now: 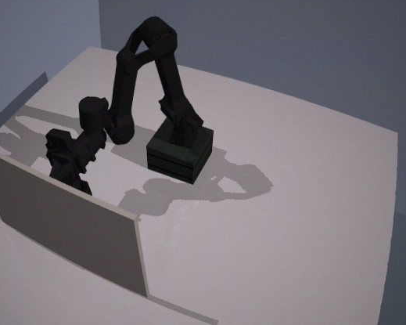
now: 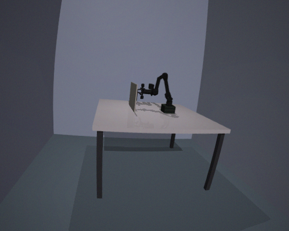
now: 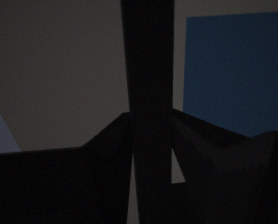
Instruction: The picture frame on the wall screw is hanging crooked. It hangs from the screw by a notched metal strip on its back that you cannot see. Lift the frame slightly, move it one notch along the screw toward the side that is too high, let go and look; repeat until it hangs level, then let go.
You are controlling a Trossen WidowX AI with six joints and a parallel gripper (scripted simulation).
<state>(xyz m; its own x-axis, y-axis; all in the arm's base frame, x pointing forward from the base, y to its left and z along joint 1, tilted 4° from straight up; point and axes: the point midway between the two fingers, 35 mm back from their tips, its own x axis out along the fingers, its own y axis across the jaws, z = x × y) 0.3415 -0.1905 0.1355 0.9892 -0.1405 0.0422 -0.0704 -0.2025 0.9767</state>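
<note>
Right now my gripper tip is 1 cm short of the picture frame, 1 cm to the right of it and 5 cm above it. The rest, counted from my gripper tip: wall panel (2 cm ahead, 6 cm below).
</note>
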